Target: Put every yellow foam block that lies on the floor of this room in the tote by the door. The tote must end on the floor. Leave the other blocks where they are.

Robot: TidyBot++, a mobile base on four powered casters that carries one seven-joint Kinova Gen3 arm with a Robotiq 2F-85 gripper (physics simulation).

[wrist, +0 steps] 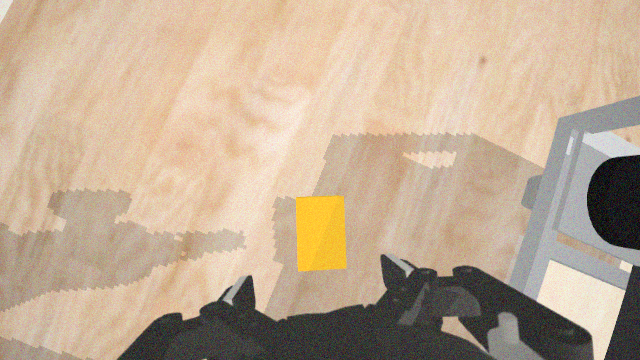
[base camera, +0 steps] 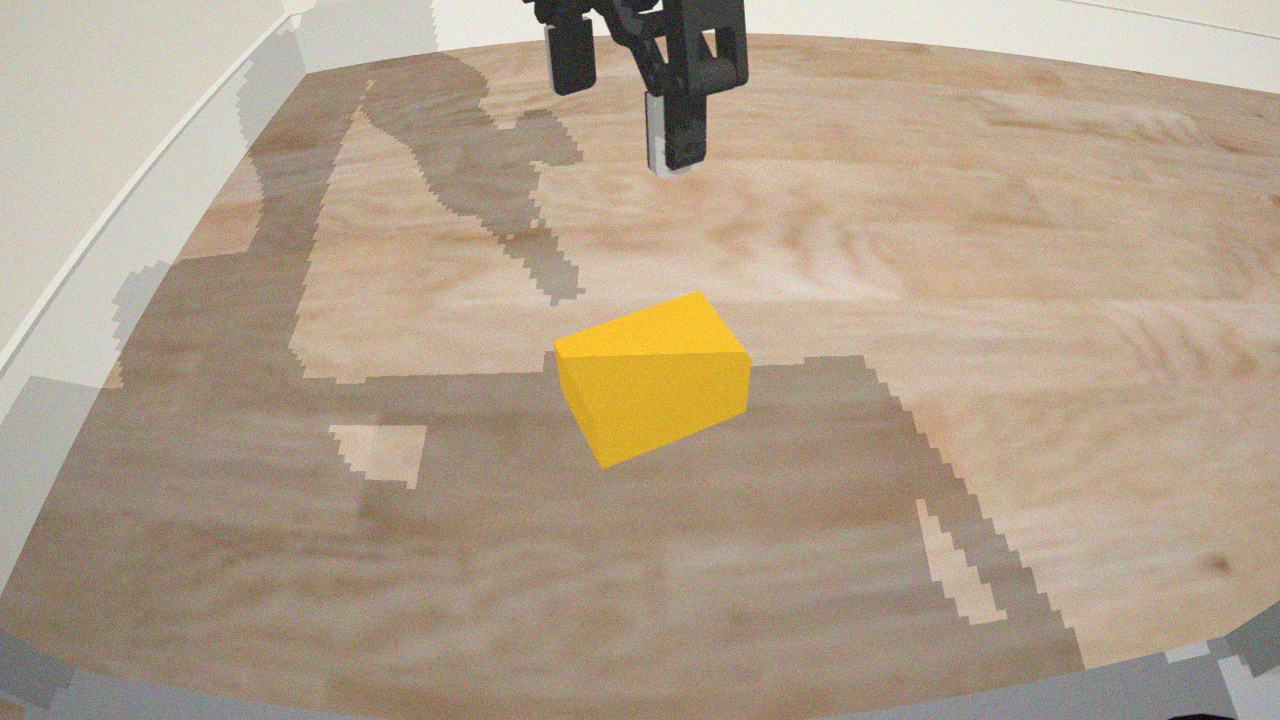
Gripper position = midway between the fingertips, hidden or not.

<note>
I see my gripper (base camera: pixel 619 124) and a yellow foam block (base camera: pixel 633 384).
My gripper also shows in the wrist view (wrist: pixel 319 279).
</note>
